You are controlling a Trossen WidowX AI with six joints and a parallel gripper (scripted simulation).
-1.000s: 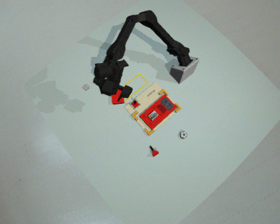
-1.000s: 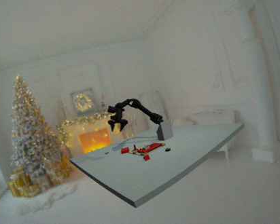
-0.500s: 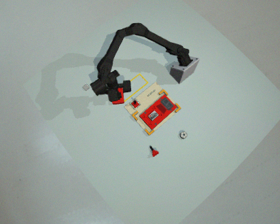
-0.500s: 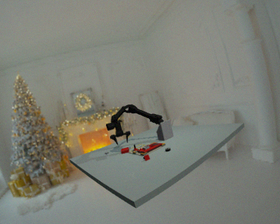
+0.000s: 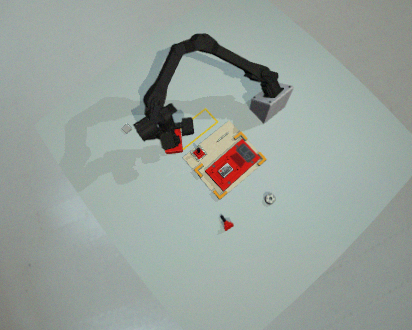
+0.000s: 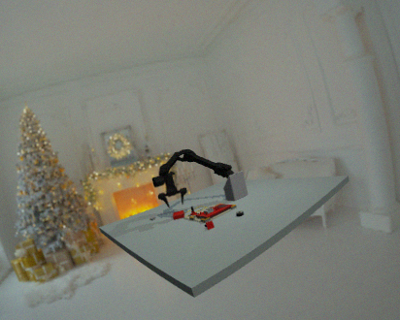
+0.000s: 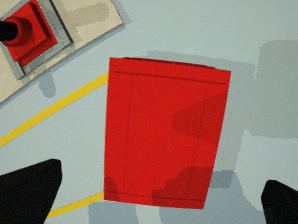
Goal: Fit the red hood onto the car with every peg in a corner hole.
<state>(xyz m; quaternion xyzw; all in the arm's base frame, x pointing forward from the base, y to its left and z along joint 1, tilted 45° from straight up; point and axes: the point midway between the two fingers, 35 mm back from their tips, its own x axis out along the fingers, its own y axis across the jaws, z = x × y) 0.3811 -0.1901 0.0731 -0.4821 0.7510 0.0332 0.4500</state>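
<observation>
The red hood is 60 mm below my gripper tip.
</observation>
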